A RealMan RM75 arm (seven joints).
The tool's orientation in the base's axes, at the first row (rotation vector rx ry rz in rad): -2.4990 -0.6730 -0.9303
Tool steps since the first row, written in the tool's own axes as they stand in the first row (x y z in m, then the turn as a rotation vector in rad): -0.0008 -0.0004 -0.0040 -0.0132 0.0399 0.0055; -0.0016 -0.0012 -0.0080 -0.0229 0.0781 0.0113; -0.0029 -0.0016 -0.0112 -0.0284 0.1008 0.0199; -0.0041 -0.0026 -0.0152 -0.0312 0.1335 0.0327; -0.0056 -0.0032 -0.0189 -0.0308 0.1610 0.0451; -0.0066 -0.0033 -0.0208 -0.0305 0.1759 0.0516; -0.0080 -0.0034 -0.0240 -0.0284 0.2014 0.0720; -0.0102 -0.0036 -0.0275 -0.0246 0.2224 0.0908; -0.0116 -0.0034 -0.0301 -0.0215 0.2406 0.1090; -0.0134 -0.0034 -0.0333 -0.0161 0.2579 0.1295; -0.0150 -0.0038 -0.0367 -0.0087 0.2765 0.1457; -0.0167 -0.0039 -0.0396 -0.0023 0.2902 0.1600
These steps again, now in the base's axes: -0.0027 -0.0019 0.0023 0.0162 -0.0334 -0.0204; -0.0057 -0.0036 0.0048 0.0339 -0.0643 -0.0383; -0.0084 -0.0052 0.0062 0.0472 -0.0800 -0.0524; -0.0117 -0.0068 0.0084 0.0699 -0.1008 -0.0694; -0.0149 -0.0086 0.0101 0.0917 -0.1167 -0.0830; -0.0166 -0.0098 0.0107 0.1034 -0.1253 -0.0902; -0.0192 -0.0118 0.0121 0.1292 -0.1350 -0.1079; -0.0225 -0.0140 0.0131 0.1528 -0.1414 -0.1225; -0.0246 -0.0159 0.0139 0.1740 -0.1460 -0.1366; -0.0274 -0.0181 0.0149 0.1975 -0.1480 -0.1505; -0.0304 -0.0200 0.0163 0.2208 -0.1526 -0.1604; -0.0330 -0.0219 0.0172 0.2398 -0.1545 -0.1686
